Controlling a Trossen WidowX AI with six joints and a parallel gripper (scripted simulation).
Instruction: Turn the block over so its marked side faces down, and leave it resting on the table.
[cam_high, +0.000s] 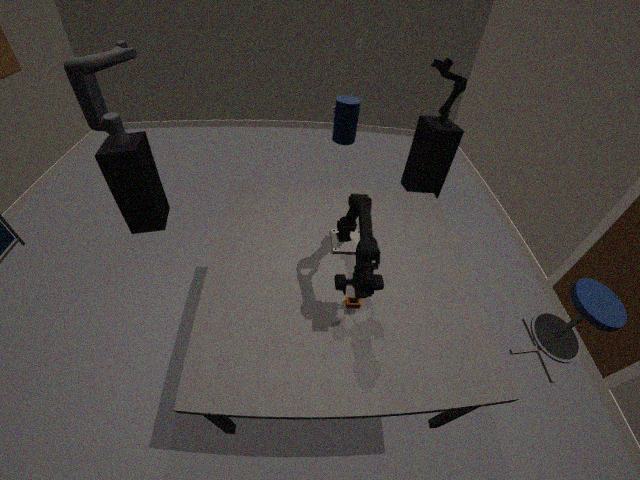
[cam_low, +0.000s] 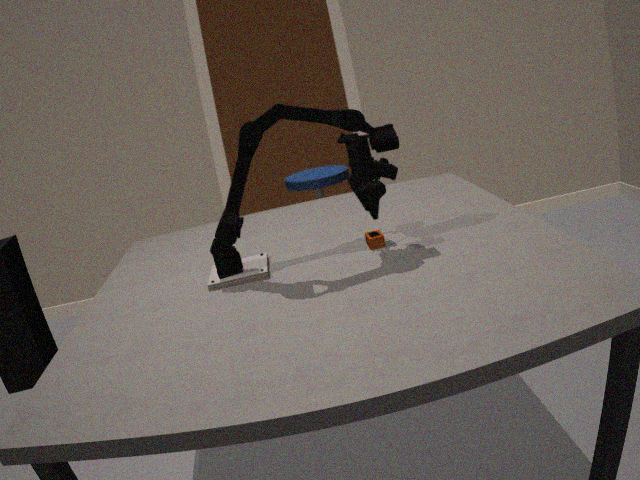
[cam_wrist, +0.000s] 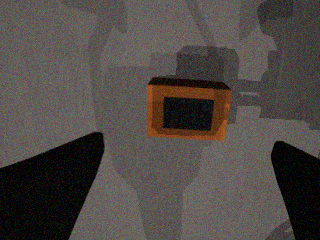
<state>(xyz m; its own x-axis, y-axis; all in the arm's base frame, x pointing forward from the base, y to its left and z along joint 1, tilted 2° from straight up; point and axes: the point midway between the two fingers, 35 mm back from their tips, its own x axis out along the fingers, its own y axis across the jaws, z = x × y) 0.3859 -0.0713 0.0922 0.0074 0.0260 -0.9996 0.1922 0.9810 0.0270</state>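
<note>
Right now my gripper tip is 6 cm above the orange block.
</note>
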